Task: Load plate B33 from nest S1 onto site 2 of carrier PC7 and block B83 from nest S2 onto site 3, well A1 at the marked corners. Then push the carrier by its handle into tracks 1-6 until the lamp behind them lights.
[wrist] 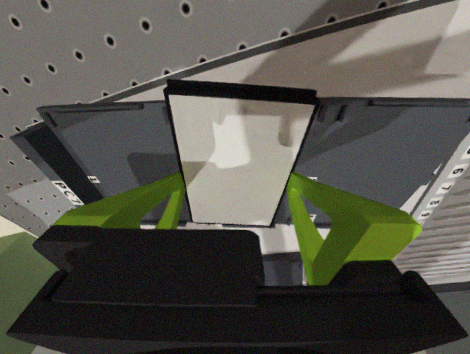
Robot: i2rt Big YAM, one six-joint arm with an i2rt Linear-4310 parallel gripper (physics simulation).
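Observation:
My gripper [235, 177] is shut on a plate [235, 150] with a pale top and black edges; its name is not readable. The green fingers hold it at its left and right sides, over the middle of the dark grey carrier PC7 [385, 145]. Whether the plate touches the carrier cannot be told. Bare carrier floor shows left and right of the plate. The site label 1 [93, 179] and the PC7 label [68, 193] show at left. Labels right of the plate are mostly covered by the right finger. Block B83, nests S1 and S2 and the lamp do not show.
A perforated grey panel [125, 65] with a dark edge spans the upper left. A pale ribbed surface [440, 255] lies at right, beside a strip of track numbers [445, 188] along the carrier's right end. A green surface [20, 280] shows at lower left.

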